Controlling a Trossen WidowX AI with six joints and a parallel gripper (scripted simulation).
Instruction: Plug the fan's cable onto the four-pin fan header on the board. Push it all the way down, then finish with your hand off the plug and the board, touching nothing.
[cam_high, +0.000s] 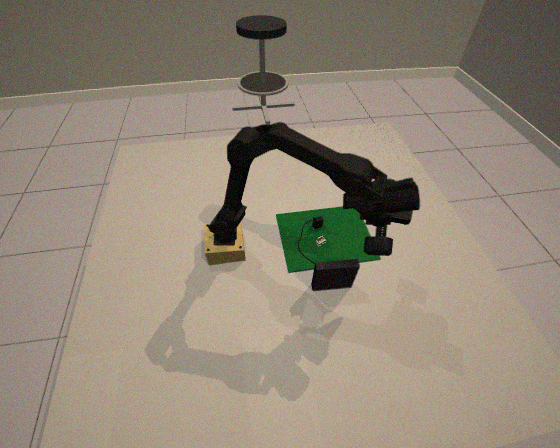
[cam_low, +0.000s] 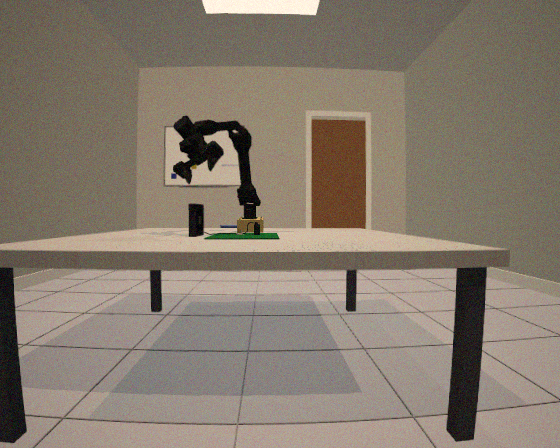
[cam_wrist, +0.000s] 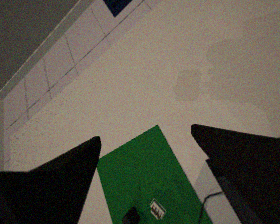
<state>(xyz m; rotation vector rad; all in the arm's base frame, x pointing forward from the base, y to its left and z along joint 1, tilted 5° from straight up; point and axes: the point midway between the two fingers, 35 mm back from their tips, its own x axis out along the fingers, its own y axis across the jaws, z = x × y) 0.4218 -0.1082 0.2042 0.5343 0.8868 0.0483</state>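
Now: the dark fan plug 18 cm to the left of my gripper tip, 18 cm below it and 15 cm behind it. The rest, counted from my gripper tip: green board 22 cm below, 13 cm to the left, 12 cm behind; then white four-pin header 21 cm below, 15 cm behind, 11 cm to the left; then black fan 15 cm below, 14 cm behind, 5 cm to the right.
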